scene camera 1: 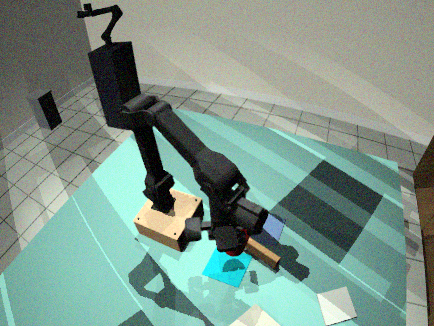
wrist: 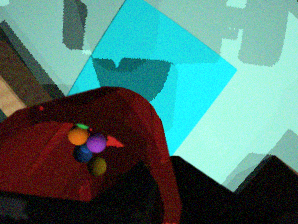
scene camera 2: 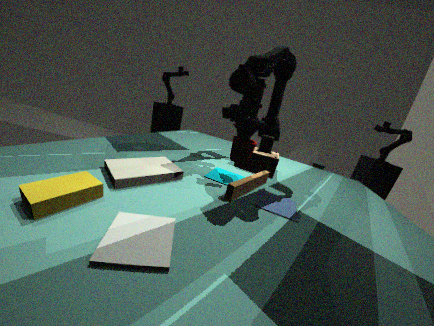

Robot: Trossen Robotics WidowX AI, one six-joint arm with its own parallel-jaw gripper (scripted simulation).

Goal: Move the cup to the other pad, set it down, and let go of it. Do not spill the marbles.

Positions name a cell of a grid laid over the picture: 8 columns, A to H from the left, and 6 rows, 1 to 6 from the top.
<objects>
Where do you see a yellow block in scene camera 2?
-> A4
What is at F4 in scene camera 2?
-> A lilac pad.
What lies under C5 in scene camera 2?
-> A flat white tile.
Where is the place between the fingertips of my gripper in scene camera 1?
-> E5
</objects>
